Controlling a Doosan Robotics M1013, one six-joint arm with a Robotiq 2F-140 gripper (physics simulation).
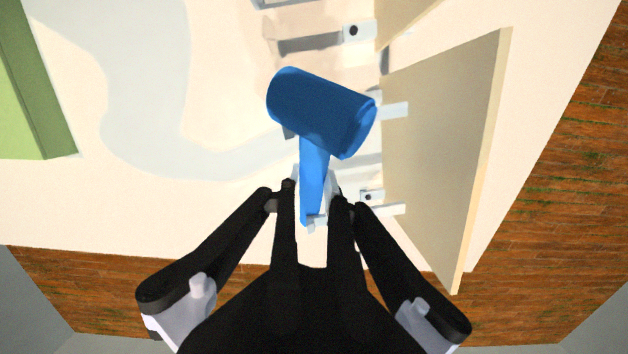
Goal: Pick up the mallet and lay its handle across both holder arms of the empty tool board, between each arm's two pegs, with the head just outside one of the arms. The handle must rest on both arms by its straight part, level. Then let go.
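Frame: origin at the arm's base, x ahead, y left, z up, level; millimetres.
Where they show: gripper, between the fingertips: (312,175).
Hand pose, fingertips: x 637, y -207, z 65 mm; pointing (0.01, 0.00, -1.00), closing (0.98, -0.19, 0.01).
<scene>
After its pixels a point has its place.
The blue mallet (320,111) {x 644, y -129, z 133 mm} has its head towards the top and its handle running down between the fingers. My gripper (312,175) {x 637, y -207, z 65 mm} is shut on the handle, below the head. The tan tool board (440,130) {x 765, y -147, z 99 mm} stands upright to the right. One pale holder arm (392,111) {x 742, y -131, z 35 mm} runs behind the mallet head, which hides much of it. The other holder arm (393,209) {x 769, y -280, z 35 mm} passes behind the right finger; its outer end shows by the handle's lower end. Whether the handle touches either arm, and how it lies between the pegs, I cannot tell.
Another tan board (400,20) {x 741, y -32, z 26 mm} stands at the top, with a pale bracket (359,31) {x 712, y -18, z -50 mm} beside it. A green block (55,115) {x 170, y -130, z -50 mm} is at the left edge. The pale table top (150,210) {x 265, y -341, z -62 mm} ends above brown wooden flooring (565,225) at the right and bottom.
</scene>
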